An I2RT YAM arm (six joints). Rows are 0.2 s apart.
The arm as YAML. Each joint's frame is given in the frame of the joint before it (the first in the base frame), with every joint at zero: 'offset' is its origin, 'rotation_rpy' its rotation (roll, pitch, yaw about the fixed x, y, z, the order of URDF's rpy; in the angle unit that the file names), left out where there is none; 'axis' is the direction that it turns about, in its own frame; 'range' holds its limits. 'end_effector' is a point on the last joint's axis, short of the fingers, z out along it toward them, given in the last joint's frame.
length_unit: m
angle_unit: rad
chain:
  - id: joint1
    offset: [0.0, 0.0, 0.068]
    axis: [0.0, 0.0, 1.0]
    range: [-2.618, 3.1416]
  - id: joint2
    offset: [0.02, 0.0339, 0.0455]
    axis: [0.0, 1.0, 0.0]
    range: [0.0, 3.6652]
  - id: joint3
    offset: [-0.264, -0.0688, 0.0]
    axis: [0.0, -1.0, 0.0]
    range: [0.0, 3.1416]
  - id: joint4
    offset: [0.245, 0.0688, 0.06]
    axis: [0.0, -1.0, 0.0]
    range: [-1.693, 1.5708]
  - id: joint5
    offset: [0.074, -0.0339, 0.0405]
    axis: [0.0, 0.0, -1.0]
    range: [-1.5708, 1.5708]
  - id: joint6
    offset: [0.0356, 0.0, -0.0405]
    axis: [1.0, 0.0, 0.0]
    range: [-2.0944, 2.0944]
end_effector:
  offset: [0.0, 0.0, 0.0]
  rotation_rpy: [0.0, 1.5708, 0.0]
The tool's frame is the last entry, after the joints.
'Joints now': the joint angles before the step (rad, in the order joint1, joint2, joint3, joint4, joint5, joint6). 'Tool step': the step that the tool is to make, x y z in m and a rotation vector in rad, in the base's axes. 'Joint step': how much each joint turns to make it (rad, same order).
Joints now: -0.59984 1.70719 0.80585 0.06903 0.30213 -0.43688
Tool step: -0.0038 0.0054 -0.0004 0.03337 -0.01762 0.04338
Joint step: 0.00121 -0.02259 -0.02539 0.00022 -0.05610 -0.00625
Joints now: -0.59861 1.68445 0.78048 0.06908 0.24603 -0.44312
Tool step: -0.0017 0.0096 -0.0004 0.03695 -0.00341 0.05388
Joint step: 0.01675 -0.02344 -0.02123 -0.01859 -0.04904 -0.00620
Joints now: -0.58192 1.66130 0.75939 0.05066 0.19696 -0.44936
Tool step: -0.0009 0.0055 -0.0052 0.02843 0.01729 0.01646
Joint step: 0.01160 0.00358 -0.01081 -0.01667 -0.01414 0.00573
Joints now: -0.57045 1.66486 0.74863 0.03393 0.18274 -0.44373
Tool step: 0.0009 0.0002 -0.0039 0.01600 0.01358 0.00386
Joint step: 0.00139 0.01531 0.00479 -0.00989 -0.00634 0.00196
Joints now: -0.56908 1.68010 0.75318 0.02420 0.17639 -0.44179
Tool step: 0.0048 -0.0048 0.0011 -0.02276 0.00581 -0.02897
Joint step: -0.00073 0.02039 0.02634 -0.00019 0.03502 0.00841
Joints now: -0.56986 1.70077 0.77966 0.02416 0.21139 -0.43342
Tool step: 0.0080 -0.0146 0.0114 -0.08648 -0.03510 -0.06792
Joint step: -0.01629 0.01612 0.04707 0.04462 0.07403 0.00446
